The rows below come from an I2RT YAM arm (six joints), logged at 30 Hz.
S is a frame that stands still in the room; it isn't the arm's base.
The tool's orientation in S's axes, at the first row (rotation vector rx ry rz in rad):
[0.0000 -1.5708 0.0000]
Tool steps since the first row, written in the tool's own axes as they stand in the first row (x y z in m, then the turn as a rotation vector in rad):
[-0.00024 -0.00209 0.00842 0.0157 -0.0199 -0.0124]
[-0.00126 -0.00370 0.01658 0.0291 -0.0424 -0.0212]
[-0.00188 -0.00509 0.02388 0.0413 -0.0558 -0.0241]
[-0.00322 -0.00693 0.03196 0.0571 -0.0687 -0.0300]
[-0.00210 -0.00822 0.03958 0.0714 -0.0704 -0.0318]
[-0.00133 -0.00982 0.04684 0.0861 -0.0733 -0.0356]
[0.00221 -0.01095 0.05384 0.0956 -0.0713 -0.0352]
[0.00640 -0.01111 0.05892 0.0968 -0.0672 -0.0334]
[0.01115 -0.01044 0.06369 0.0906 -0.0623 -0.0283]
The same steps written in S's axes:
[-0.00842 -0.00209 -0.00024 0.0124 -0.0199 0.0157]
[-0.01658 -0.00370 -0.00126 0.0212 -0.0424 0.0291]
[-0.02388 -0.00509 -0.00188 0.0241 -0.0558 0.0413]
[-0.03196 -0.00693 -0.00322 0.0300 -0.0687 0.0571]
[-0.03958 -0.00822 -0.00210 0.0318 -0.0704 0.0714]
[-0.04684 -0.00982 -0.00133 0.0356 -0.0733 0.0861]
[-0.05384 -0.01095 0.00221 0.0352 -0.0713 0.0956]
[-0.05892 -0.01111 0.00640 0.0334 -0.0672 0.0968]
[-0.06369 -0.01044 0.01115 0.0283 -0.0623 0.0906]

